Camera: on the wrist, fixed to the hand. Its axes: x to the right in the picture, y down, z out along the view.
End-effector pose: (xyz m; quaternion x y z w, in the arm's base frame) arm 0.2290 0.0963 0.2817 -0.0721 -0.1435 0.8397 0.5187
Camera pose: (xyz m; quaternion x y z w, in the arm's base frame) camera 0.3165 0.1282 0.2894 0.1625 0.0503 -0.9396 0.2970
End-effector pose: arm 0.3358 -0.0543 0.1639 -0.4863 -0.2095 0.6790 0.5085
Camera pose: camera 0.3987 -0.0329 0.2296 0.4831 -0.2220 -0.8259 0.1875
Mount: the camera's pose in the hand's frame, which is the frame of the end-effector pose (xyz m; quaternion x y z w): -0.0109 -0.0903 -0.0216 -0.0131 0.0000 0.7565 0.6539
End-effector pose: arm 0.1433 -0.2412 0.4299 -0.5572 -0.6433 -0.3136 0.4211
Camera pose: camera 0.0591 -0.2815 0.4358 -0.8565 0.0050 0.1051 0.5053
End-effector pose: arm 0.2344 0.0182 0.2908 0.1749 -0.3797 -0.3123 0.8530
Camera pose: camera 0.2090 -0.0404 0.2225 -0.1841 -0.3765 0.4361 0.7963
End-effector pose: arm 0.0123 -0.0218 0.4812 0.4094 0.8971 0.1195 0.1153
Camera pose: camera -0.0512 -0.0901 0.4749 -0.9448 -0.2753 -0.1771 0.0096
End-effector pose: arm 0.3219 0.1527 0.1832 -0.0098 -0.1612 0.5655 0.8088
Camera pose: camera 0.4067 0.1138 0.1779 -0.1389 -0.1054 0.9795 0.1009
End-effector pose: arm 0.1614 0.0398 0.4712 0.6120 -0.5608 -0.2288 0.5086
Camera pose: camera 0.2178 0.0445 0.3968 -0.0307 -0.8266 0.2278 0.5136
